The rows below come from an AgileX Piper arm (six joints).
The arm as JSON. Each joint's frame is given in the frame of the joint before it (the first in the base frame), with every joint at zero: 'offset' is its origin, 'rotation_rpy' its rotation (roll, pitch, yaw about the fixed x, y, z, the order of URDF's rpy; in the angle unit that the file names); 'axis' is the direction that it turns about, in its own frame. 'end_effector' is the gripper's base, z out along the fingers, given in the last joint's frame.
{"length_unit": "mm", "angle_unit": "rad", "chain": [
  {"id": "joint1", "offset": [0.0, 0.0, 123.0], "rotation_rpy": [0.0, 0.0, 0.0], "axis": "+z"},
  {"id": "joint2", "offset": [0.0, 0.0, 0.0], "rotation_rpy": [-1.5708, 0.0, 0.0], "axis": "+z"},
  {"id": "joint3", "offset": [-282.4, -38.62, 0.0], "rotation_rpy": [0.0, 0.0, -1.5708], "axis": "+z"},
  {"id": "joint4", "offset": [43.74, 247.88, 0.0], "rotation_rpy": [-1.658, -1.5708, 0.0], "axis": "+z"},
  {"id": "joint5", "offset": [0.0, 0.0, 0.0], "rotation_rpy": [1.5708, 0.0, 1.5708], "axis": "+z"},
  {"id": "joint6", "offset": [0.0, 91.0, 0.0], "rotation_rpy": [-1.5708, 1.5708, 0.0], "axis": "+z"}
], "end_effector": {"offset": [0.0, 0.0, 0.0], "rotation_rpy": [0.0, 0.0, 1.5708]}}
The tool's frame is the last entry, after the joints.
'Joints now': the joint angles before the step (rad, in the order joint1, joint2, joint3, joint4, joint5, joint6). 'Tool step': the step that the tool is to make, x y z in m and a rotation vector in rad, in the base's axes. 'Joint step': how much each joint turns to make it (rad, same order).
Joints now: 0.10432 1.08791 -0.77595 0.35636 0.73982 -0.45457
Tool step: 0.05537 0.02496 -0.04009 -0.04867 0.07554 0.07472
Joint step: 0.08425 0.28332 -0.07135 0.00005 -0.12930 -0.04108
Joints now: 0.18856 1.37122 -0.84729 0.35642 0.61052 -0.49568
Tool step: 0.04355 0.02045 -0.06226 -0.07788 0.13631 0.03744
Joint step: 0.05203 0.29396 -0.07934 -0.05410 -0.07322 0.02539
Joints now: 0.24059 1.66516 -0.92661 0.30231 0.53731 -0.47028
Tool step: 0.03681 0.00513 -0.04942 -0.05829 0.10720 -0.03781
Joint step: 0.00000 0.23463 -0.12370 -0.08202 -0.00578 0.09637
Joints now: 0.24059 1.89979 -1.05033 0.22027 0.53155 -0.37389
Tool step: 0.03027 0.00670 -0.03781 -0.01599 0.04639 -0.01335
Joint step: 0.00000 0.17917 -0.12845 -0.01406 -0.00448 0.02359
